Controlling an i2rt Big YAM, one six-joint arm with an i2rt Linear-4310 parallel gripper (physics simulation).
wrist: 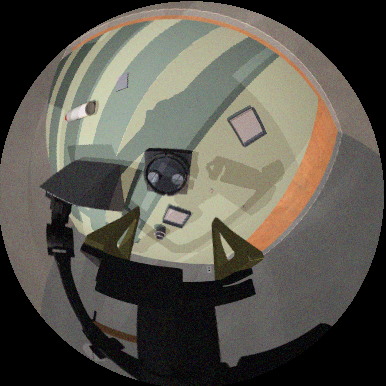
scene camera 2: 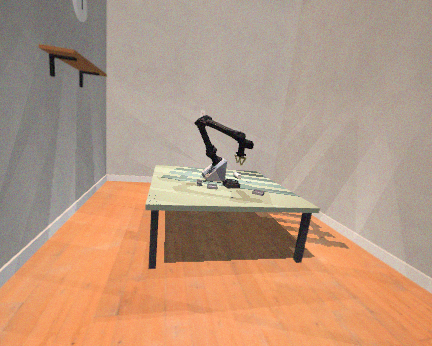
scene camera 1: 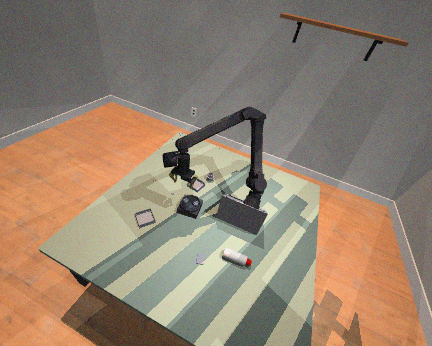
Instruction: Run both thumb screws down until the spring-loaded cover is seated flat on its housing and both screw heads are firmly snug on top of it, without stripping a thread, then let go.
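Seen in the pictures: gripper, fingertip midpoint: (wrist: 176, 215) (scene camera 2: 239, 164) (scene camera 1: 183, 185); arm's base, origin of the base link: (wrist: 62, 196) (scene camera 2: 217, 161) (scene camera 1: 250, 205).
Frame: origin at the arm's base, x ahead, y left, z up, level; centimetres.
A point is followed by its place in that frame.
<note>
The dark square housing (scene camera 1: 188, 212) {x 32.8, y 10.9, z -13.0 cm} (scene camera 2: 231, 184) {x 40.7, y 2.6, z -12.9 cm} (wrist: 187, 188) {x 40.5, y 1.2, z -12.6 cm} stands on the table. Its round dark cover (scene camera 1: 190, 198) {x 35.8, y 1.9, z -11.3 cm} (wrist: 166, 184) {x 34.7, y 2.3, z -11.3 cm} lies in the top of it. Two grey thumb screw heads show on the cover: one screw head (scene camera 1: 187, 203) (wrist: 153, 177) at the left and the other screw head (scene camera 1: 195, 201) (wrist: 177, 179) at the right in the wrist view. Whether the cover is flat and the heads touch it is too small to tell. My gripper (scene camera 1: 183, 177) {x 38.2, y 8.6, z 5.8 cm} (scene camera 2: 240, 160) {x 38.2, y 8.6, z 5.8 cm} (wrist: 176, 215) {x 38.2, y 8.6, z 5.8 cm} is wide open and empty, raised well above the table and apart from the housing.
A small tray (scene camera 1: 203, 188) {x 34.4, y -13.4, z -15.1 cm} (wrist: 167, 223) {x 35.8, y -18.7, z -14.9 cm} and a small grey round part (scene camera 1: 210, 177) {x 31.8, y -23.4, z -12.8 cm} (wrist: 160, 232) {x 33.1, y -23.4, z -13.0 cm} lie near the housing. A larger tray (scene camera 1: 137, 221) {x 56.3, y 27.4, z -15.6 cm} (wrist: 262, 131) {x 59.9, y 23.9, z -16.3 cm} lies on its other side. A dark slanted panel (scene camera 1: 242, 215) {x 2.5, y 5.1, z -4.6 cm} (wrist: 90, 185) {x 15.9, y 4.6, z -2.4 cm} stands by the arm's base. A white bottle (scene camera 1: 234, 257) {x -0.5, y 26.4, z -12.2 cm} (wrist: 81, 111) {x 3.8, y 24.0, z -11.7 cm} lies farther off.
</note>
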